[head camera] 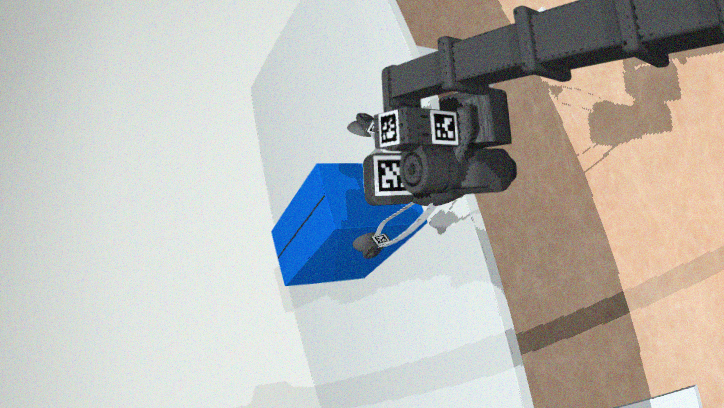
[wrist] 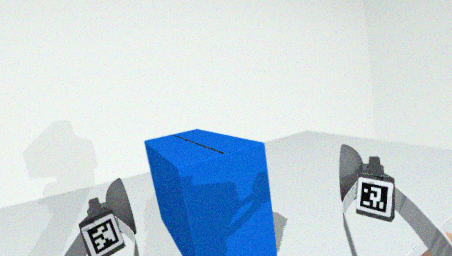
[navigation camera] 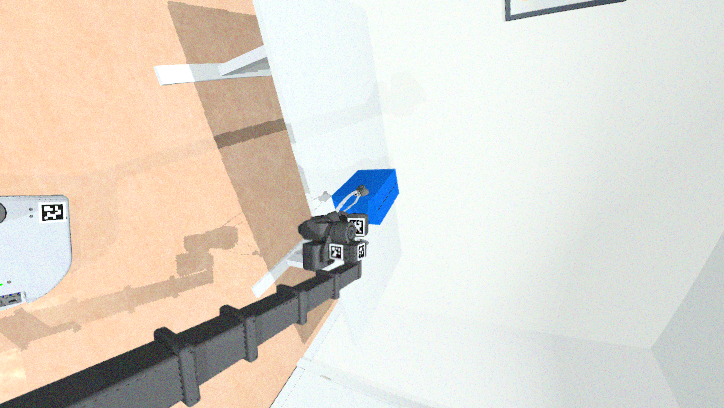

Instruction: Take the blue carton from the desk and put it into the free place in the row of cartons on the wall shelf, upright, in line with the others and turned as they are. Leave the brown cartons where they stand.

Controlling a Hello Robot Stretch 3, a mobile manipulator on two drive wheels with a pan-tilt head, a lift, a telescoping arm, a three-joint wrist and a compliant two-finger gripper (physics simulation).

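Frame: origin at the robot's base, x ahead, y left, z up, level; millimetres.
Seen in the pictures: gripper, between the fingertips: (head camera: pixel 357 185).
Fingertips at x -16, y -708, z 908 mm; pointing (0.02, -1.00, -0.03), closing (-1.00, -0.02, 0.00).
Observation:
A point is followed by its place in that frame.
The blue carton (head camera: pixel 309 238) {x 64, y -889, z 901 mm} (navigation camera: pixel 382 182) {x 100, y -895, z 890 mm} (wrist: pixel 210 175) stands upright on the white desk (head camera: pixel 314 86) {x -281, y -1221, z 721 mm} (navigation camera: pixel 324 60) {x 547, y -740, z 720 mm} (wrist: pixel 310 165), a dark line across its top. It is turned at an angle to the gripper in the wrist view. My gripper (head camera: pixel 363 184) {x -16, y -708, z 908 mm} (wrist: pixel 233 183) {x -16, y -708, z 908 mm} is open. In the wrist view the carton shows between the two fingers, with a visible gap on each side, the left finger being nearer. In the head view one finger overlaps the carton's side, and the palm hides part of the carton. The wall shelf and the brown cartons do not show in these views.
The white wall (head camera: pixel 126 177) {x -95, y -1654, z 1168 mm} (navigation camera: pixel 506 177) {x 154, y -1533, z 1374 mm} (wrist: pixel 200 60) rises behind the desk. The dark telescoping arm (head camera: pixel 582 43) {x -91, y -224, z 1021 mm} (navigation camera: pixel 202 342) {x -83, y -132, z 1020 mm} reaches over the floor to the desk. Desk feet (navigation camera: pixel 174 75) stand on the floor. A picture frame (navigation camera: pixel 537 14) {x 827, y -1181, z 1482 mm} hangs on the wall.

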